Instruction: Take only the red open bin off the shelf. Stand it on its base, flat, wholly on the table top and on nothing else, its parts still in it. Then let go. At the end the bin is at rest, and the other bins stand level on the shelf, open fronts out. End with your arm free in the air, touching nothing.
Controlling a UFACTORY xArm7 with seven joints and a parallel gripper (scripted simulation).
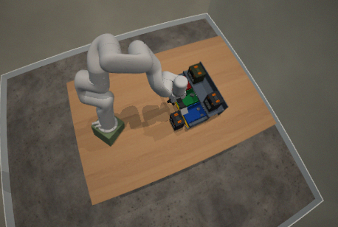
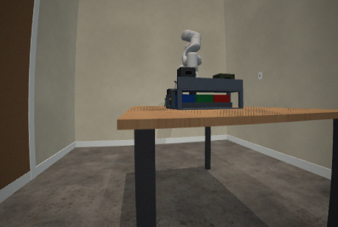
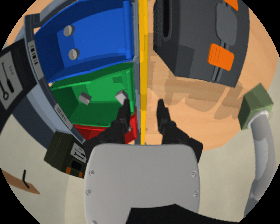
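Now: the yellow line 3 cm below my hand. The rest, counted from my hand: red bin 10 cm ahead, 12 cm to the left, 5 cm below; green bin 10 cm ahead, 1 cm to the left, 5 cm below; blue bin 11 cm ahead, 11 cm to the right, 5 cm below.
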